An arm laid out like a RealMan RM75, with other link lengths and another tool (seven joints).
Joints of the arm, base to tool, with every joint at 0 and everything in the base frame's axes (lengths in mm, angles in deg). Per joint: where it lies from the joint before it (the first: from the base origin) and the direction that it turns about. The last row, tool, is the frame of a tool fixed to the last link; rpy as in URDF.
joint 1: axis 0 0 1 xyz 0.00 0.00 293.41
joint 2: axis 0 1 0 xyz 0.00 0.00 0.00
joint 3: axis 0 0 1 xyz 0.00 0.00 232.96
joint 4: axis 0 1 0 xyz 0.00 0.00 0.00
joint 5: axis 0 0 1 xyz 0.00 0.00 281.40
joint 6: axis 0 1 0 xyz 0.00 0.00 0.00
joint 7: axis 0 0 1 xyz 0.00 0.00 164.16
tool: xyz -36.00 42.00 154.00 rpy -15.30 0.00 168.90
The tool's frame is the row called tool.
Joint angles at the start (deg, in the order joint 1, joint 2, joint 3, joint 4, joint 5, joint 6, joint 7):
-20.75 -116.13 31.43 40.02 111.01 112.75 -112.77
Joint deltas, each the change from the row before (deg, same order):
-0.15 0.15 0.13 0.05 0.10 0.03 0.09
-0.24 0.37 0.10 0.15 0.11 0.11 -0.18
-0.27 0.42 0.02 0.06 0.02 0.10 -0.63
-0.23 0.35 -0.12 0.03 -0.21 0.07 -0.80
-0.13 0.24 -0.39 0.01 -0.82 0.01 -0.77
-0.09 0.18 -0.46 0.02 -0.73 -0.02 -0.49
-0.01 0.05 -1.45 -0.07 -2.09 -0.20 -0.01
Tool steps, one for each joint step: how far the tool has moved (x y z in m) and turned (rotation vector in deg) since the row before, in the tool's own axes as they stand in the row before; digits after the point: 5 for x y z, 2 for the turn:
-0.00010 0.00017 -0.00016 -0.11 0.23 0.34
-0.00136 0.00025 -0.00147 -0.25 0.33 0.35
-0.00240 -0.00021 -0.00179 -0.21 0.30 -0.11
-0.00360 -0.00089 -0.00185 -0.06 -0.01 -0.36
-0.00642 -0.00220 -0.00226 0.28 -0.83 -0.43
-0.00594 -0.00175 -0.00205 0.25 -0.92 -0.24
-0.01441 -0.00416 -0.00408 0.95 -3.24 0.08

